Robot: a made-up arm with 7 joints. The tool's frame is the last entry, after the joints. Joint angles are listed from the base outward. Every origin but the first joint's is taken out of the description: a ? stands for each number. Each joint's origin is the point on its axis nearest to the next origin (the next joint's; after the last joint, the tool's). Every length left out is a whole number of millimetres.
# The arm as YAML. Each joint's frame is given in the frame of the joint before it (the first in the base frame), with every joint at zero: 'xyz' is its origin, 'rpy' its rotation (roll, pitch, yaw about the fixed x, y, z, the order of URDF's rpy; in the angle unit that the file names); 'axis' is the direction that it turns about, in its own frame. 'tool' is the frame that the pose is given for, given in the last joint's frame.
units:
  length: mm
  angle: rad
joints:
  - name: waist
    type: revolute
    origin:
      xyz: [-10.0, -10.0, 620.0]
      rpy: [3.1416, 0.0, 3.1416]
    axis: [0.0, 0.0, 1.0]
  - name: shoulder
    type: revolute
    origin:
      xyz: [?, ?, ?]
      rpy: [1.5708, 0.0, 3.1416]
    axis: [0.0, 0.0, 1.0]
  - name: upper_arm
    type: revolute
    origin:
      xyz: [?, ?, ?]
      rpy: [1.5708, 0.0, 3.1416]
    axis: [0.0, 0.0, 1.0]
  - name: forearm
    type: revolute
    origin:
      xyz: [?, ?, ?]
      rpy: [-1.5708, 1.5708, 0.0]
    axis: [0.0, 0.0, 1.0]
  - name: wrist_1
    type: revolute
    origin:
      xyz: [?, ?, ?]
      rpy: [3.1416, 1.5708, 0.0]
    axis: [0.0, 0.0, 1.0]
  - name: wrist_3
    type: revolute
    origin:
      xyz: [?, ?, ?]
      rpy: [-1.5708, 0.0, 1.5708]
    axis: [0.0, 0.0, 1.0]
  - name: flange
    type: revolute
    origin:
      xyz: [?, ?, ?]
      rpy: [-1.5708, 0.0, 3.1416]
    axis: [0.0, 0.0, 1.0]
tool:
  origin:
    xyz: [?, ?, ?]
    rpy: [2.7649, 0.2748, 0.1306]
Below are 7 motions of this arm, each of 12 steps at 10 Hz.
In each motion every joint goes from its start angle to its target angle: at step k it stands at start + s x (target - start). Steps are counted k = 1, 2, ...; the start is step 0. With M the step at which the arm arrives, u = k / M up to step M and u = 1 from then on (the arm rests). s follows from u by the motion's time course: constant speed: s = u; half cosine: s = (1 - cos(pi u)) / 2; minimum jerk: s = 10 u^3 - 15 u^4 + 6 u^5.
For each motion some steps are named. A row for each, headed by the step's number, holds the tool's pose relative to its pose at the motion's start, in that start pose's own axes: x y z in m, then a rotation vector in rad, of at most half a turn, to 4 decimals.
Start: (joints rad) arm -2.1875 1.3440 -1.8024 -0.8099 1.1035 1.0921 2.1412
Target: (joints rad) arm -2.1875 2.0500 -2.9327 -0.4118 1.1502 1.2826 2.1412
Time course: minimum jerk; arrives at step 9
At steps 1, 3, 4, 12:
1: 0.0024 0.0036 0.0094 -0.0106 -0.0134 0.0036
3: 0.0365 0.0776 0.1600 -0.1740 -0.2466 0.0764
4: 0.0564 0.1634 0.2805 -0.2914 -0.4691 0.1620
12: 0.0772 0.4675 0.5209 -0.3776 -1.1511 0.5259

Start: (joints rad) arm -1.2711 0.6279 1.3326 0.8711 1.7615 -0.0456 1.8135
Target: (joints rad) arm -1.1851 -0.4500 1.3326 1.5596 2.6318 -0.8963 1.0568
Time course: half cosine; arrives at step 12
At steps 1, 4, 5, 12:
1: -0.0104 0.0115 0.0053 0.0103 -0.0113 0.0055
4: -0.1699 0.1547 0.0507 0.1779 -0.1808 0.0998
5: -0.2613 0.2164 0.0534 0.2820 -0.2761 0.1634
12: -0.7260 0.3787 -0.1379 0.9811 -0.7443 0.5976

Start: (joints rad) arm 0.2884 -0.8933 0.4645 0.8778 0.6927 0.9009 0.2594
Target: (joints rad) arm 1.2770 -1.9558 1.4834 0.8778 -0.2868 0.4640 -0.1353
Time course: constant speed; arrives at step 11
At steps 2, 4, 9, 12:
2: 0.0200 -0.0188 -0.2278 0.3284 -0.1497 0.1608
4: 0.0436 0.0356 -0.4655 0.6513 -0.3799 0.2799
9: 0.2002 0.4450 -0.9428 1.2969 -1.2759 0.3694
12: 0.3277 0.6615 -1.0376 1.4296 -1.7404 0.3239

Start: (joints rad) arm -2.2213 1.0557 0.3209 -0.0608 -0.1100 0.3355 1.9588
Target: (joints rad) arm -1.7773 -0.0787 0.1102 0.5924 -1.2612 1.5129 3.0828
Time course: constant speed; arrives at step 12
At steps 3, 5, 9, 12:
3: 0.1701 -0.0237 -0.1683 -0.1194 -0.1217 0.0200
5: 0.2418 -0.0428 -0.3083 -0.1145 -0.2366 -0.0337
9: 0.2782 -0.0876 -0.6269 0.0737 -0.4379 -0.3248
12: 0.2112 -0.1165 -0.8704 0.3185 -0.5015 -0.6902

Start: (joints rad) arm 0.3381 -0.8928 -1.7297 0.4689 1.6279 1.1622 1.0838
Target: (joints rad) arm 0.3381 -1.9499 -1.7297 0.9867 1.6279 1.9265 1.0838
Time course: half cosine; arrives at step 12
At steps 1, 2, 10, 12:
1: -0.0100 -0.0013 -0.0146 0.0007 0.0068 -0.0121
2: -0.0393 -0.0032 -0.0573 0.0028 0.0283 -0.0471
10: -0.5081 0.3540 -0.6347 0.1467 0.7197 -0.4001
12: -0.5359 0.4049 -0.6594 0.1704 0.7891 -0.3988

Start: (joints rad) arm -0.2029 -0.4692 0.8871 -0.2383 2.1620 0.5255 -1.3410
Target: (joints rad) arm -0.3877 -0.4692 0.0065 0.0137 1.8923 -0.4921 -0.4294
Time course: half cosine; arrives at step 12
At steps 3, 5, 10, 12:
3: 0.0328 0.0259 0.0003 -0.1731 0.0409 0.0785
5: 0.0663 0.0692 -0.0054 -0.4088 0.0073 0.2056
10: 0.0734 0.1444 -0.0303 -0.6226 -0.4581 0.4856
12: 0.0702 0.1471 -0.0332 -0.5983 -0.5298 0.5088

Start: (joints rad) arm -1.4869 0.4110 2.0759 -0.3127 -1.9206 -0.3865 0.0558
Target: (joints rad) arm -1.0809 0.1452 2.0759 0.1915 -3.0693 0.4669 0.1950
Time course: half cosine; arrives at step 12
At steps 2, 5, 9, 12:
2: -0.0051 -0.0307 -0.0072 0.0573 0.0408 0.0223
5: -0.0512 -0.1507 -0.0368 0.2779 0.1472 0.1563
9: -0.1889 -0.2696 -0.0523 0.4084 0.0789 0.4275
12: -0.2429 -0.2873 -0.0478 0.3763 0.0173 0.5043

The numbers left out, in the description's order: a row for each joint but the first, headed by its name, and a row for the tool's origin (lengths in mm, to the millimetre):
shoulder: -10.0 20.0 0.0
upper_arm: 20.0 -710.0 0.0
forearm: 10.0 0.0 0.0
wrist_1: 270.0 -20.0 0.0
wrist_3: 0.0 10.0 0.0
flange: -10.0 110.0 0.0
tool: 0.0 -10.0 0.0

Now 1 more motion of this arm.
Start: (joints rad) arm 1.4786 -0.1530 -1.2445 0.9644 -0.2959 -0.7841 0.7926
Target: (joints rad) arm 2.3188 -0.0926 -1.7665 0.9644 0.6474 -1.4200 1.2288
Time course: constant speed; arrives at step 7
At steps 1, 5, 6, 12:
1: 0.0099 -0.0015 -0.0017 -0.0399 -0.0380 -0.2254
5: 0.0390 -0.0028 -0.0234 -0.2040 -0.2944 -1.0424
6: 0.0447 -0.0021 -0.0336 -0.2450 -0.3879 -1.2187
12: 0.0503 -0.0015 -0.0460 -0.2858 -0.4942 -1.3802

